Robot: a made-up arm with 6 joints. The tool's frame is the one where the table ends. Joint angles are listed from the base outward.
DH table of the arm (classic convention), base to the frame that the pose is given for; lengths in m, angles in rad. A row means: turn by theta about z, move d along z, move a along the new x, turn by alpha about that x. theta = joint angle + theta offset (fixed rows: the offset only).
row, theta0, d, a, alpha
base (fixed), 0, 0, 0, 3.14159
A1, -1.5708, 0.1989, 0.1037, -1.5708
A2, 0, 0.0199, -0.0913, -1.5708
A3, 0, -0.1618, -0.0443, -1.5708
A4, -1.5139, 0, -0.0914, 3.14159
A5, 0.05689, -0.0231, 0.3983, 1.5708
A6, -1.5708, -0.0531, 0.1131, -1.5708
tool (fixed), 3.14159, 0.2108, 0, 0
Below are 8 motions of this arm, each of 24 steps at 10 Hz.
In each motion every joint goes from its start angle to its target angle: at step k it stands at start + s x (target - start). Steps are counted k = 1, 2, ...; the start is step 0. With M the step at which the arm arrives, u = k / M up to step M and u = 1 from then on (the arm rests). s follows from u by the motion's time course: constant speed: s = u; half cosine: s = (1 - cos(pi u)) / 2; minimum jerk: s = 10 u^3 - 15 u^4 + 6 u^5.
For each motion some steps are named. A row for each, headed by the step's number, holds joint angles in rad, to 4 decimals.
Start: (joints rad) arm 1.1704 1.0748 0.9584 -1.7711 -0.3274 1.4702
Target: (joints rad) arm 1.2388 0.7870 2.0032 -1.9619 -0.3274 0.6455
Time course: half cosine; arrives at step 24
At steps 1, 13, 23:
1: 1.1707 1.0736 0.9629 -1.7719 -0.3274 1.4667
13: 1.2091 0.9121 1.5490 -1.8790 -0.3274 1.0040
23: 1.2385 0.7882 1.9987 -1.9611 -0.3274 0.6490

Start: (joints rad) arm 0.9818 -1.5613 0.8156 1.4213 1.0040 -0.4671
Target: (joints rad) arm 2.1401 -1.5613 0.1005 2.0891 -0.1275 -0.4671
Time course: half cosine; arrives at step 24
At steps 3, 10, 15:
3: 1.0259 -1.5613 0.7884 1.4467 0.9609 -0.4671
10: 1.4111 -1.5613 0.5506 1.6688 0.5847 -0.4671
15: 1.7826 -1.5613 0.3212 1.8830 0.2217 -0.4671

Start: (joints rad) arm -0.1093 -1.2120 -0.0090 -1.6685 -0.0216 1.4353
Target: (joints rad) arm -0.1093 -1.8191 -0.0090 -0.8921 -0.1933 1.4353
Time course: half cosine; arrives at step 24
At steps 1, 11, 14, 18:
1: -0.1093 -1.2146 -0.0090 -1.6652 -0.0223 1.4353
11: -0.1093 -1.4759 -0.0090 -1.3310 -0.0962 1.4353
14: -0.1093 -1.5941 -0.0090 -1.1798 -0.1297 1.4353
18: -0.1093 -1.7302 -0.0090 -1.0058 -0.1682 1.4353

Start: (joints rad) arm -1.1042 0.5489 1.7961 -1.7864 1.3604 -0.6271
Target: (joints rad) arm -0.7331 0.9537 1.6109 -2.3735 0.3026 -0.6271
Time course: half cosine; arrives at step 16
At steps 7, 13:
7: -0.9548 0.7118 1.7216 -2.0227 0.9347 -0.6271
13: -0.7644 0.9196 1.6265 -2.3240 0.3917 -0.6271

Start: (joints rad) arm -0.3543 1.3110 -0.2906 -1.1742 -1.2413 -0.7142
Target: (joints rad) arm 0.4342 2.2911 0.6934 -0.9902 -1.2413 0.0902
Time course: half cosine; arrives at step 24
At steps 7, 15, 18, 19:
7: -0.2001 1.5027 -0.0981 -1.1382 -1.2413 -0.5568
15: 0.1908 1.9886 0.3897 -1.0470 -1.2413 -0.1581
18: 0.3187 2.1476 0.5493 -1.0171 -1.2413 -0.0276
19: 0.3527 2.1898 0.5917 -1.0092 -1.2413 0.0071

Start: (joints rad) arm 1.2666 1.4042 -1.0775 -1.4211 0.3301 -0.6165
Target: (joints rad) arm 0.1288 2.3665 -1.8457 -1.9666 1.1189 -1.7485
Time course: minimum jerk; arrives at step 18
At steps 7, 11, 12, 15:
7: 0.9271 1.6914 -1.3067 -1.5839 0.5655 -0.9543
11: 0.4683 2.0793 -1.6165 -1.8038 0.8835 -1.4107
12: 0.3676 2.1645 -1.6845 -1.8521 0.9533 -1.5109
15: 0.1692 2.3323 -1.8184 -1.9472 1.0909 -1.7083

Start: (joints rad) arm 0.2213 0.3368 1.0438 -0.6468 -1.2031 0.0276
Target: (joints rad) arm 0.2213 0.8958 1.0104 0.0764 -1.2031 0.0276
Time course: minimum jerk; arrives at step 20
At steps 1, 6, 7, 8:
1: 0.2213 0.3374 1.0438 -0.6460 -1.2031 0.0276
6: 0.2213 0.4280 1.0384 -0.5289 -1.2031 0.0276
7: 0.2213 0.4683 1.0359 -0.4767 -1.2031 0.0276
8: 0.2213 0.5142 1.0332 -0.4172 -1.2031 0.0276

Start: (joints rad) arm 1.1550 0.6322 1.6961 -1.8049 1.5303 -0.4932
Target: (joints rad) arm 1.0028 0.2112 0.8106 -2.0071 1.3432 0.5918
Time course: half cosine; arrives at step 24
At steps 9, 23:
9: 1.1080 0.5023 1.4228 -1.8673 1.4726 -0.1583
23: 1.0035 0.2130 0.8144 -2.0062 1.3440 0.5872

